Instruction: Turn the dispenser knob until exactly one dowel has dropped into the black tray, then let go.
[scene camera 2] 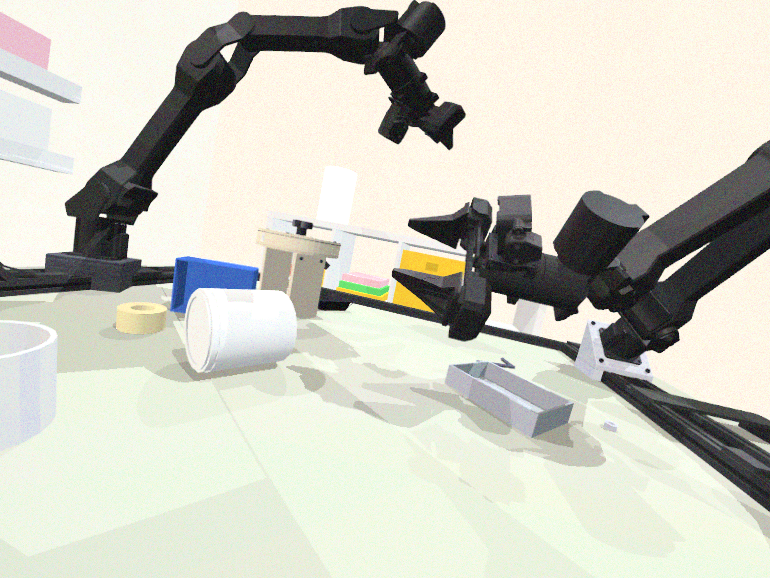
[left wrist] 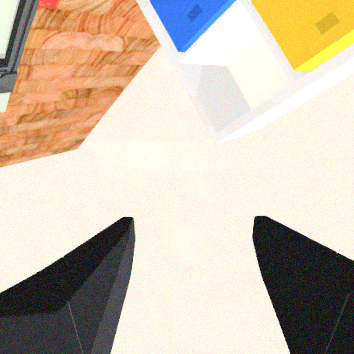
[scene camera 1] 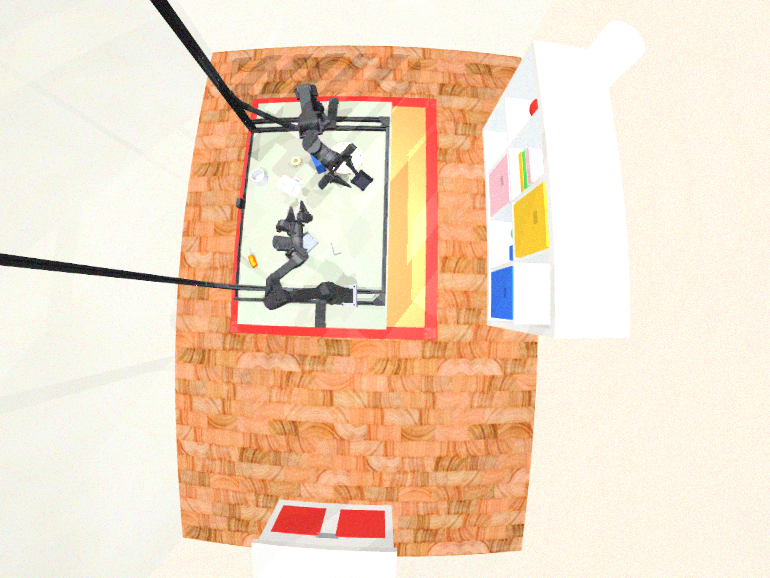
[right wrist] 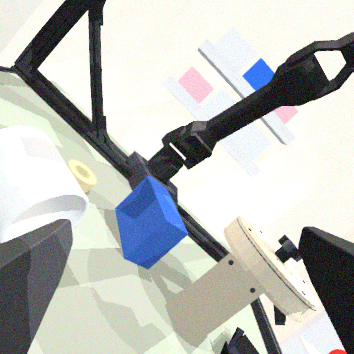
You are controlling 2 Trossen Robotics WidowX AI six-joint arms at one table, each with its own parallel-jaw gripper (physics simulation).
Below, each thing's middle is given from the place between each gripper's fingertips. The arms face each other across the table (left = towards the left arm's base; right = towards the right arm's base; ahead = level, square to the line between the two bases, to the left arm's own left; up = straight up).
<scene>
My right hand is 160 mm to the right of the white cylinder (scene camera 2: 224, 328), 120 mm above it and 40 mm past it. Round my right hand: cream dispenser (scene camera 2: 285, 241): 250 mm ahead, 180 mm to the left, 10 mm below; then blue box (scene camera 2: 191, 273): 260 mm to the left, 120 mm below, 110 mm ahead; then grey tray (scene camera 2: 533, 410): 150 mm to the right, 140 mm below, 30 mm behind.
The cream dispenser is 250 mm to the left of my left hand, 240 mm below it and 30 mm behind it. From my left hand the other things lie so: white cylinder (350 mm below, 320 mm behind, 230 mm to the left); then blue box (340 mm below, 330 mm to the left, 170 mm behind); then grey tray (370 mm below, 310 mm behind, 80 mm to the right).
</scene>
